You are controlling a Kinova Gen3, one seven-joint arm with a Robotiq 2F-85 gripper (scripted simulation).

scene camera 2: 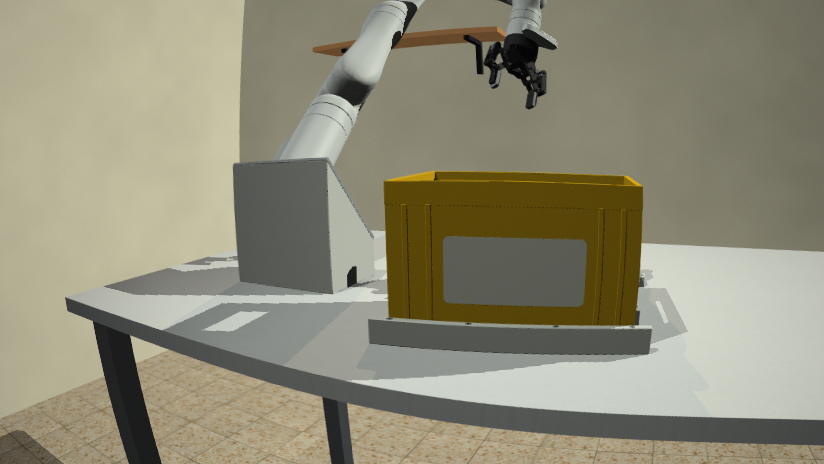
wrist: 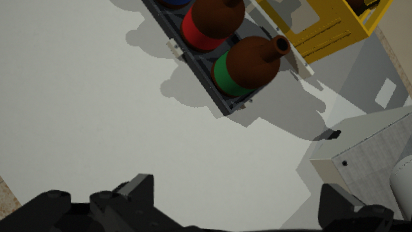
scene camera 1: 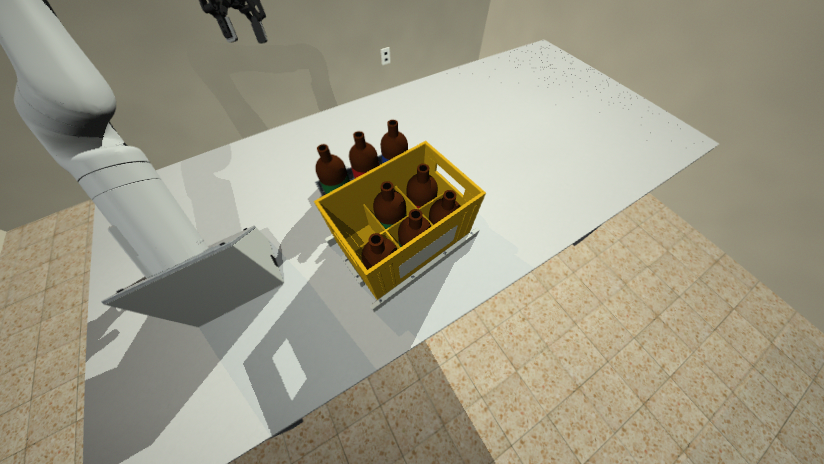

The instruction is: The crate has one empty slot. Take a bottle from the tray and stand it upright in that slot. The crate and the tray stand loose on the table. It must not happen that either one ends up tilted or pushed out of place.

same spot on white rail: [scene camera 1: 402,286] = [scene camera 2: 438,323]
